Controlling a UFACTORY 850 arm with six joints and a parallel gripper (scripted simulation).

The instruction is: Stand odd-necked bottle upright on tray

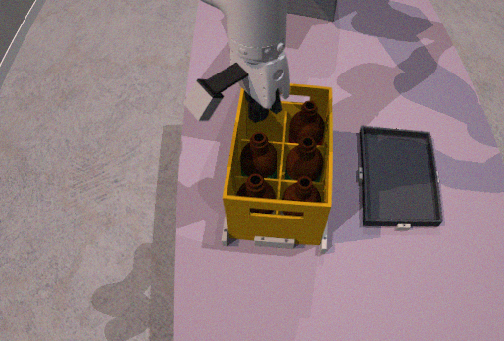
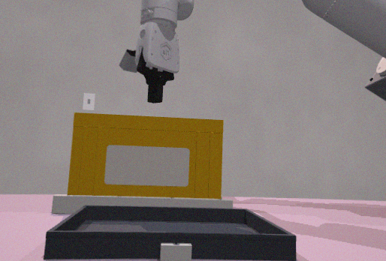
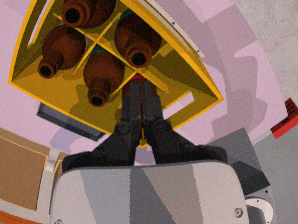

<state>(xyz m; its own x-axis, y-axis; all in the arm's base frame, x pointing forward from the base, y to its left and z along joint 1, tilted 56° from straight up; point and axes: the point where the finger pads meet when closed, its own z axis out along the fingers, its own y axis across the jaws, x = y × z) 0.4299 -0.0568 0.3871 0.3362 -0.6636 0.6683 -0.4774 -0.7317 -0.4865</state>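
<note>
The yellow crate is 10 mm ahead of my hand, 40 mm to the left of it and 160 mm below it. Also, from my hand: tray (20 mm ahead, 330 mm to the left, 230 mm below); bottle (70 mm behind, 110 mm to the left, 160 mm below).
</note>
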